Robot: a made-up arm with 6 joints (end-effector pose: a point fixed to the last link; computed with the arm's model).
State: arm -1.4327 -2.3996 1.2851 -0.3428 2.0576 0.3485
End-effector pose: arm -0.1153 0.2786 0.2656 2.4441 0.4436 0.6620
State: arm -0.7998 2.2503 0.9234 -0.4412 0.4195 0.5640
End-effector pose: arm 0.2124 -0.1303 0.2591 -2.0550 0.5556 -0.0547
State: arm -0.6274 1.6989 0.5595 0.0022 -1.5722 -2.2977
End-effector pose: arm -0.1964 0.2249 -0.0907 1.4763 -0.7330 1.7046
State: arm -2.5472 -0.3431 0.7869 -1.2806 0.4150 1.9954
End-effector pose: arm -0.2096 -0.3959 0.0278 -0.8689 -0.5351 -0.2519
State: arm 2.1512 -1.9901 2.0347 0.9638 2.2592 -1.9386
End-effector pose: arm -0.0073 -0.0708 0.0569 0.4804 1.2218 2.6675
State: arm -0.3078 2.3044 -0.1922 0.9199 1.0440 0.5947
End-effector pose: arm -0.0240 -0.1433 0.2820 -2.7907 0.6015 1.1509
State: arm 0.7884 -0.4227 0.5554 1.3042 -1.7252 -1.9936
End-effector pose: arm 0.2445 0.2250 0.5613 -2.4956 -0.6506 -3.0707
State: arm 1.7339 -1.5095 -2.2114 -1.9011 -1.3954 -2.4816
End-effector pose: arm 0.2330 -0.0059 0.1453 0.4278 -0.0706 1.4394
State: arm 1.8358 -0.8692 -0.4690 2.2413 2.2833 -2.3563
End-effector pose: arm 0.4602 -0.0084 -0.0376 1.3224 0.5174 0.3600
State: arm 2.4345 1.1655 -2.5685 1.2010 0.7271 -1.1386
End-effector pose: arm -0.4914 -0.5287 -0.1471 2.7309 -0.3264 2.7915
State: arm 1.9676 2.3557 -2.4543 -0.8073 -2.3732 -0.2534
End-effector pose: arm -0.0370 -0.0128 0.3031 -3.0309 -0.2480 -1.1441
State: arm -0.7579 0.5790 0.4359 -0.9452 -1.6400 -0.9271
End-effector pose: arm 0.2084 0.1439 0.1806 -2.4424 0.4117 -0.4644
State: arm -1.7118 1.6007 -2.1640 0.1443 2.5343 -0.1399
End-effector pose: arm 0.1653 0.1447 0.2112 -1.6527 -0.0510 0.1335
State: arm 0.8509 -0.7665 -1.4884 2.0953 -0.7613 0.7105
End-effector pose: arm 0.7898 0.1830 0.1875 2.3039 0.3887 -1.7919
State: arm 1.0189 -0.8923 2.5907 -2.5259 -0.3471 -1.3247
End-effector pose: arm 0.2180 0.4001 0.2637 1.9146 -0.6960 1.0421
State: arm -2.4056 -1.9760 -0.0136 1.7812 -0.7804 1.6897
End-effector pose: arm -0.1473 -0.1531 0.6648 2.7453 0.1536 2.3653
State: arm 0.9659 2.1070 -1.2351 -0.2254 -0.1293 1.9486
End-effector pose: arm -0.1053 -0.4903 0.0677 1.8563 0.4605 -2.7973
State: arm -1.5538 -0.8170 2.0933 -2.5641 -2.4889 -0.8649
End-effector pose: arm -0.6718 0.2947 0.3144 -0.6099 0.1084 -2.2817
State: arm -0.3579 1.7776 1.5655 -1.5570 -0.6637 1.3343
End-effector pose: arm -0.0613 -0.1650 -0.0444 2.2844 0.4035 2.0919
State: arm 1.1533 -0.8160 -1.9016 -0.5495 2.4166 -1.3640
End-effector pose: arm 0.1039 -0.0986 0.3578 -2.1018 0.4672 -3.0105
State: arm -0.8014 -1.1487 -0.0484 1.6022 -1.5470 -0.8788
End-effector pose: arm -0.4255 -0.0215 0.6196 -2.7839 0.2714 -3.0378
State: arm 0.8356 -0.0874 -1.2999 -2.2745 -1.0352 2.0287
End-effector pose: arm 0.3771 -0.1103 -0.0010 1.9700 0.5014 -3.0274
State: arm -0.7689 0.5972 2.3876 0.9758 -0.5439 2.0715
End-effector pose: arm -0.2329 0.4376 0.0484 -3.1218 1.1162 2.7915
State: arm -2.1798 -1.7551 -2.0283 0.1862 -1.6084 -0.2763
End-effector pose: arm -0.6387 -0.0531 0.1809 1.9451 0.3264 1.8646
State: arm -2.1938 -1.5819 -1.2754 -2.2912 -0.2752 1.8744
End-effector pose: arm -0.4527 0.1447 0.3980 -1.1869 0.9979 -2.0778
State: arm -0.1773 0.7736 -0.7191 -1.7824 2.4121 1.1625
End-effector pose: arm 0.0275 0.3210 -0.0735 -1.4501 -0.0859 -2.3303
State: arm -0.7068 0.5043 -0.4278 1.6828 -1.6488 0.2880
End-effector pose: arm -0.3912 0.1707 -0.4721 1.0347 0.7429 0.2501
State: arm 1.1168 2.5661 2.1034 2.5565 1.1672 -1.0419
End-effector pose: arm -0.1870 -0.1461 -0.4581 0.9819 0.6416 -1.5540
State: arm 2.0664 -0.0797 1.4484 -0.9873 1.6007 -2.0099
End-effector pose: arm 0.4237 -0.0384 -0.1317 -0.4790 1.0063 1.9844
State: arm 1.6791 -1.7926 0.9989 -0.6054 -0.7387 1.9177
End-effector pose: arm 0.0876 0.1462 0.3067 -1.1210 -0.4671 2.7970
